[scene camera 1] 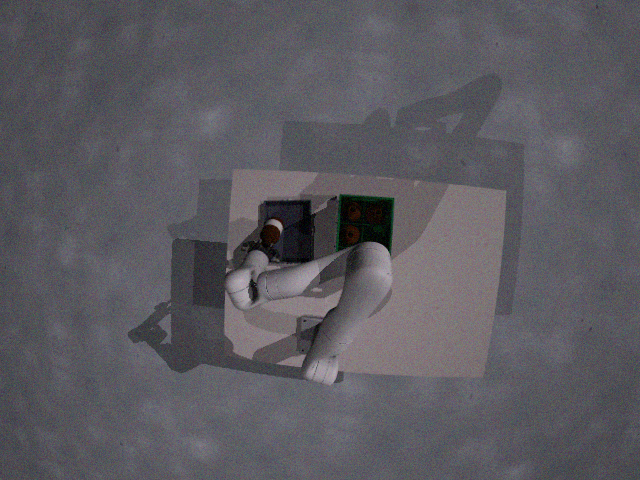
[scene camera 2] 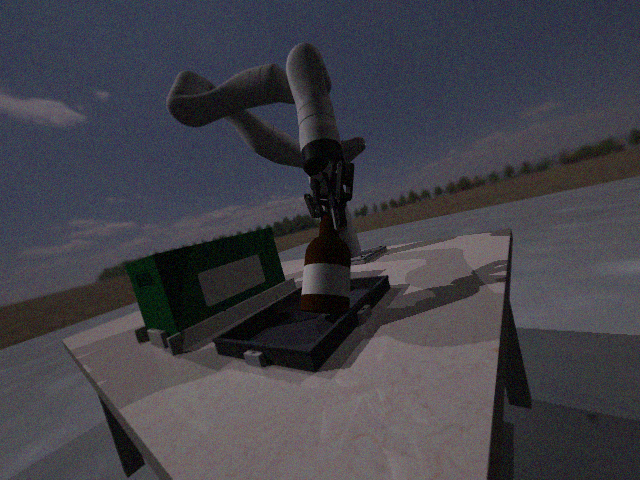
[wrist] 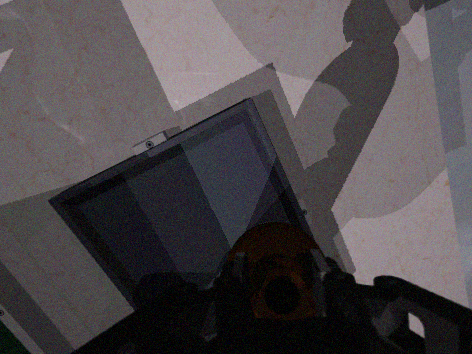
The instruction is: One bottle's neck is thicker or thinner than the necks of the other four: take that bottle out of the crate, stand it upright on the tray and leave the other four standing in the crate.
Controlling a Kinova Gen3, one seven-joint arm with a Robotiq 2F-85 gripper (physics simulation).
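Frame: origin at the arm's base, x ahead, y left, z up, level; metres.
Seen in the pictures: gripper, fingertip midpoint: (scene camera 1: pixel 266 243) (scene camera 2: pixel 334 234) (wrist: pixel 277 266).
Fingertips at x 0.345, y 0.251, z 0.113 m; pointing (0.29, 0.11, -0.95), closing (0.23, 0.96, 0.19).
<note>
Offsets run from my fingertips to a thing's middle. Level surfaces: height alone.
My gripper (scene camera 1: pixel 263 250) (scene camera 2: pixel 326 215) (wrist: pixel 277 266) is shut on the neck of a brown bottle {0.033 m ahead, 0.001 m right, 0.038 m down} (scene camera 1: pixel 270 232) (scene camera 2: pixel 325 279) (wrist: pixel 270 240) with a white label. The bottle looks near upright in scene camera 2, but leans in scene camera 1, its neck towards the arm. Its base is over the dark tray {0.050 m ahead, 0.050 m right, 0.116 m down} (scene camera 1: pixel 298 232) (scene camera 2: pixel 294 359) (wrist: pixel 215 121), near one side wall; whether it touches the tray floor is unclear. The green crate {0.070 m ahead, 0.342 m right, 0.041 m down} (scene camera 1: pixel 391 222) (scene camera 2: pixel 180 289) holds bottles {0.156 m ahead, 0.292 m right, 0.043 m down} (scene camera 1: pixel 354 210) {0.158 m ahead, 0.380 m right, 0.043 m down} (scene camera 1: pixel 374 211) {0.070 m ahead, 0.296 m right, 0.043 m down} (scene camera 1: pixel 352 234); the arm hides its near part. Their necks are too dark to compare.
A pale rail {0.064 m ahead, 0.244 m right, 0.113 m down} (scene camera 2: pixel 232 315) runs along the crate's foot, between crate and tray. Small clips (scene camera 2: pixel 254 357) (wrist: pixel 149 144) sit at the tray's outer edges. The arm (scene camera 1: pixel 361 289) (scene camera 2: pixel 310 93) passes over the near end of the crate. Shadows cross the table {0.128 m down} (scene camera 1: pixel 439 289) (scene camera 2: pixel 403 408).
</note>
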